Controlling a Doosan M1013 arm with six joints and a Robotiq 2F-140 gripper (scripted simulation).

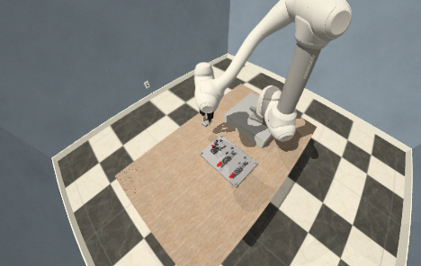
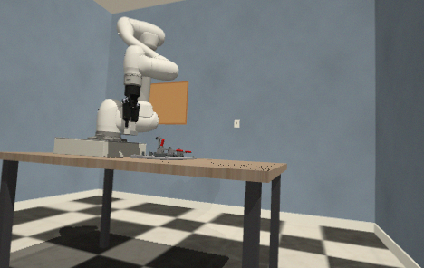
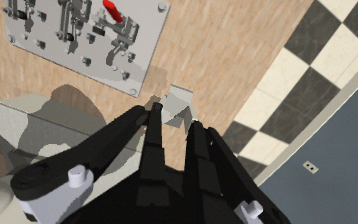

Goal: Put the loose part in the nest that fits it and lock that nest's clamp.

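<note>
Now: hand 100 mm short of the grey fixture plate, 260 mm to the right of it and 150 mm above it. Round my hand: light grey part: 30 mm below.
</note>
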